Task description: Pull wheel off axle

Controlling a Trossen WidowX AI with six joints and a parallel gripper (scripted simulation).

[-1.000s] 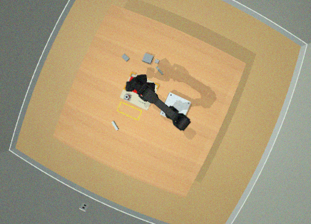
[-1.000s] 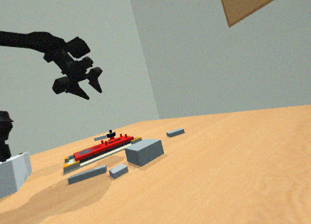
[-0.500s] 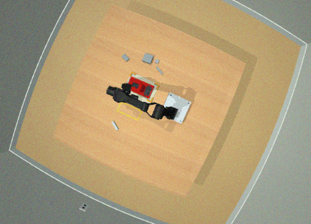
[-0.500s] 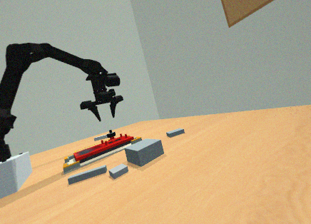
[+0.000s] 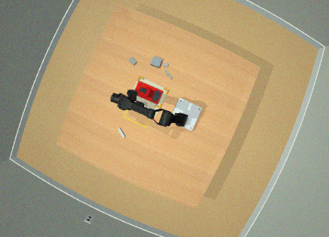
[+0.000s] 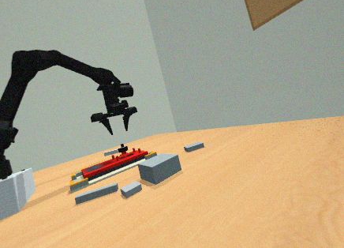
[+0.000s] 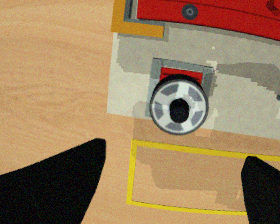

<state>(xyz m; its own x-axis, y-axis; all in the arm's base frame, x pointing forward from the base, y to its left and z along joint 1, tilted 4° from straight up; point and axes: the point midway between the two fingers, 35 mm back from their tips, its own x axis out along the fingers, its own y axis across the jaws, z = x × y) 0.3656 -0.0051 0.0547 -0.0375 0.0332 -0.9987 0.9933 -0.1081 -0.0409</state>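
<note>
Now: the wheel 7 cm below my gripper tip. From my gripper tip the other things lie so: upright axle: 8 cm below.
</note>
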